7 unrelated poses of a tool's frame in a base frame.
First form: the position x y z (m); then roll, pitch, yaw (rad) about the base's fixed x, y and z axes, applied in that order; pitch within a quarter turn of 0, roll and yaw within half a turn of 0.
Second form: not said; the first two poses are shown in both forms.
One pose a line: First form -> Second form
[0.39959 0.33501 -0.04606 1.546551 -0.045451 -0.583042] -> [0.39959 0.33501 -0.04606 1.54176 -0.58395 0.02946]
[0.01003 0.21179 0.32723 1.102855 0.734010 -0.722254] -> [0.01003 0.21179 0.32723 1.20310 -0.37182 -0.92983]
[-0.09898 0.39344 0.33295 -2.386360 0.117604 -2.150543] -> [-0.09898 0.39344 0.33295 2.74357 0.66907 2.33722]
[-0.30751 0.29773 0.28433 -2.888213 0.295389 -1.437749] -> [-0.30751 0.29773 0.28433 -2.81609 0.21268 1.44059]
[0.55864 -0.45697 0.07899 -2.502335 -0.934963 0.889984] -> [0.55864 -0.45697 0.07899 -2.06845 -0.05720 -1.18705]
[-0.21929 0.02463 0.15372 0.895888 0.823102 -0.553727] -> [-0.21929 0.02463 0.15372 1.13190 -0.02088 -0.95394]
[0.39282 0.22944 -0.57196 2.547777 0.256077 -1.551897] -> [0.39282 0.22944 -0.57196 -2.89794 -0.59849 1.54867]
